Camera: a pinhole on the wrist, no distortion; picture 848 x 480 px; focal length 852.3 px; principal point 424.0 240.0 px. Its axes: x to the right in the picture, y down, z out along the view. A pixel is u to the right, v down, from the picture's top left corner.
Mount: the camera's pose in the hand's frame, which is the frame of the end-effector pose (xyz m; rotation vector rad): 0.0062 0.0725 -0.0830 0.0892 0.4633 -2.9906
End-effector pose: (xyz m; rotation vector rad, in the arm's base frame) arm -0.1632 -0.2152 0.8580 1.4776 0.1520 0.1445
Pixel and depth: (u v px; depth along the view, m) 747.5 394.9 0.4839
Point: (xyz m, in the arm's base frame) -0.2801 -0.5958 0.7133
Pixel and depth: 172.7 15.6 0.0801
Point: -0.1398 -0.2058 0.9280
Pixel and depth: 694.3 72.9 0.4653
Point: -0.2589 -0.6148 0.8948
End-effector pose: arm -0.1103 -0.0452 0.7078 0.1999 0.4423 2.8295
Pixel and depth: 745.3 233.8 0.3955
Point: 0.1050 0.0445 0.9409
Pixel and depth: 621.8 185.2 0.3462
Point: 0.0242 0.0167 0.9261
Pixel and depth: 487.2 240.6 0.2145
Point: -0.0731 -0.0218 0.8209
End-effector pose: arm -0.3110 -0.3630 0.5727 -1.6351 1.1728 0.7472
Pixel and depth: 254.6 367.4 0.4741
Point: -0.1415 -0.0531 0.4136
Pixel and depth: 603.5 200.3 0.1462
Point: -0.3484 -0.3026 0.5690
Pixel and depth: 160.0 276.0 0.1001
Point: -0.3371 -0.3657 0.5247
